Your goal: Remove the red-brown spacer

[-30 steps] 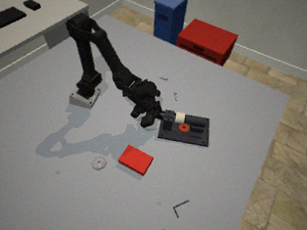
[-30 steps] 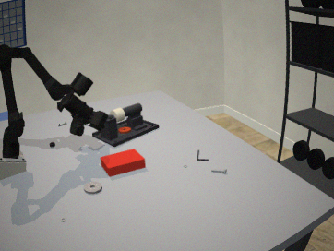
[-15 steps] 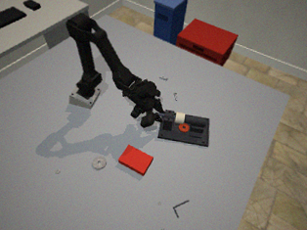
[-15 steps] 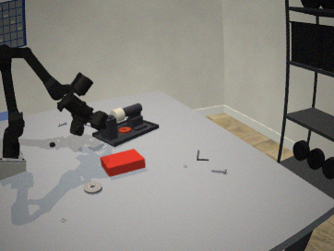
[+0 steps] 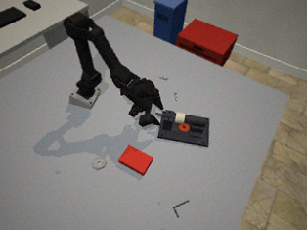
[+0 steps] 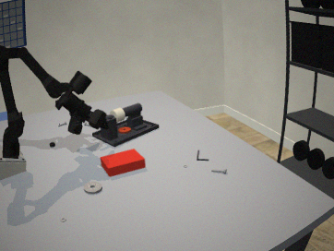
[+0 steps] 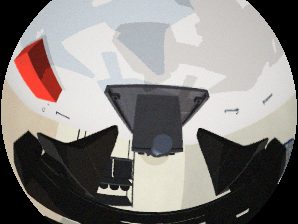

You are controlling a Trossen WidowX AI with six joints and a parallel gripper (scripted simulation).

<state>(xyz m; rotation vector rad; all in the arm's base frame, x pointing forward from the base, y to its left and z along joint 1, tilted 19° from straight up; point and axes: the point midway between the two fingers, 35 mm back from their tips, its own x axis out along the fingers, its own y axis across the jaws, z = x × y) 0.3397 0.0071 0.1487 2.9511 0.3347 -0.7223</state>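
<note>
My gripper is now 9 cm short of the shaft, 2 cm to the right of it and 1 cm above it. From my hand the other things lie so: red-brown spacer: 13 cm ahead, 8 cm below, 3 cm to the left; fixture: 13 cm ahead, 4 cm below, 3 cm to the left; cream spacer: 11 cm ahead, 3 cm to the left, 1 cm below.
</note>
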